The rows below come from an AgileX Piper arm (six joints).
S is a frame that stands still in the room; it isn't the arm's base.
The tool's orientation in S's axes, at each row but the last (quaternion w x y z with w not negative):
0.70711 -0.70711 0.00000 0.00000
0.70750 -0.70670 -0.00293 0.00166
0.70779 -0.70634 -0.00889 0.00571
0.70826 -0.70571 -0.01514 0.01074
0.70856 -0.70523 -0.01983 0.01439
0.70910 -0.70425 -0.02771 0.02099
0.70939 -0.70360 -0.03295 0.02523
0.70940 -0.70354 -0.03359 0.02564
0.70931 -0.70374 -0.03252 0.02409
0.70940 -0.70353 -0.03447 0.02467
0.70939 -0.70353 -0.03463 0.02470
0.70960 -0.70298 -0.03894 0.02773
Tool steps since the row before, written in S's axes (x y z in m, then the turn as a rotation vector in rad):
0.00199 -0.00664 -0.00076 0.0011 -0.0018 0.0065
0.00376 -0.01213 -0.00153 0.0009 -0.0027 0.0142
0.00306 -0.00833 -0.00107 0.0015 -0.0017 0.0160
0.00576 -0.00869 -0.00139 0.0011 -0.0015 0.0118
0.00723 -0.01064 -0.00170 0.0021 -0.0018 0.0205
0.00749 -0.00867 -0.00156 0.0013 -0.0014 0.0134
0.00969 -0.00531 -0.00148 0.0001 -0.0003 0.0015
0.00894 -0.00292 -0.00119 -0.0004 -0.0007 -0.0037
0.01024 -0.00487 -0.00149 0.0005 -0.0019 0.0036
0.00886 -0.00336 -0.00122 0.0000 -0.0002 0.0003
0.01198 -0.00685 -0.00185 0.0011 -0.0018 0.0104
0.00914 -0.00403 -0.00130 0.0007 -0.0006 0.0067
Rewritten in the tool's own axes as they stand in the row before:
0.00199 0.00076 -0.00664 0.0011 -0.0065 -0.0018
0.00368 0.00152 -0.01216 0.0009 -0.0142 -0.0027
0.00288 0.00107 -0.00839 0.0015 -0.0160 -0.0017
0.00543 0.00139 -0.00890 0.0011 -0.0118 -0.0015
0.00669 0.00170 -0.01099 0.0022 -0.0205 -0.0018
0.00686 0.00157 -0.00918 0.0013 -0.0134 -0.0014
0.00920 0.00154 -0.00610 0.0001 -0.0015 -0.0003
0.00865 0.00126 -0.00367 -0.0005 0.0037 -0.0007
0.00980 0.00157 -0.00568 0.0004 -0.0036 -0.0019
0.00853 0.00131 -0.00410 0.0000 -0.0003 -0.0002
0.01134 0.00195 -0.00784 0.0011 -0.0104 -0.0018
0.00870 0.00140 -0.00488 0.0007 -0.0067 -0.0006

